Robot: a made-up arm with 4 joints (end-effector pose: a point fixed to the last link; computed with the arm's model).
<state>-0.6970 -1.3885 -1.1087 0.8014</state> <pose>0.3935 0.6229 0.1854 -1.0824 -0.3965 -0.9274</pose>
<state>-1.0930 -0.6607 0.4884 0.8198</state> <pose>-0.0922 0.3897 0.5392 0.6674 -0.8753 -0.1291</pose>
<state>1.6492 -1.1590 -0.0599 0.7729</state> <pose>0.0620 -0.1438 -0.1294 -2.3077 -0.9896 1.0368</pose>
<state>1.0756 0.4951 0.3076 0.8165</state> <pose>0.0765 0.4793 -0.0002 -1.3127 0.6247 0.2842</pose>
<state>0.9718 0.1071 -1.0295 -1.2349</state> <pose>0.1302 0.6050 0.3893 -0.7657 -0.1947 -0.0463</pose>
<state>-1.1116 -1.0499 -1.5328 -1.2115</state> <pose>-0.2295 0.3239 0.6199 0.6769 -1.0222 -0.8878</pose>
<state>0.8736 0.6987 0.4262 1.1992</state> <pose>0.0178 0.5315 0.0074 -1.2377 0.8356 0.4743</pose>
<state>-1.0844 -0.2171 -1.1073 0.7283</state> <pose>0.0378 0.6088 0.3972 -0.6554 -0.0860 0.2139</pose>
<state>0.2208 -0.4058 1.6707 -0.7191</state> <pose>0.2015 -0.1496 -0.0401 2.2033 -0.2143 0.3197</pose>
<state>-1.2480 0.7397 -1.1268 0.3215</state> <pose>0.0367 0.3078 0.6581 -0.0312 0.0971 1.0050</pose>
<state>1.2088 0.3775 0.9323 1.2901</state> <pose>-0.0041 0.4573 -0.0602 -1.3202 0.4223 0.4121</pose>
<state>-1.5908 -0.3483 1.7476 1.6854</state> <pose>-0.1934 0.1002 0.6309 1.5407 -1.0055 -0.2935</pose>
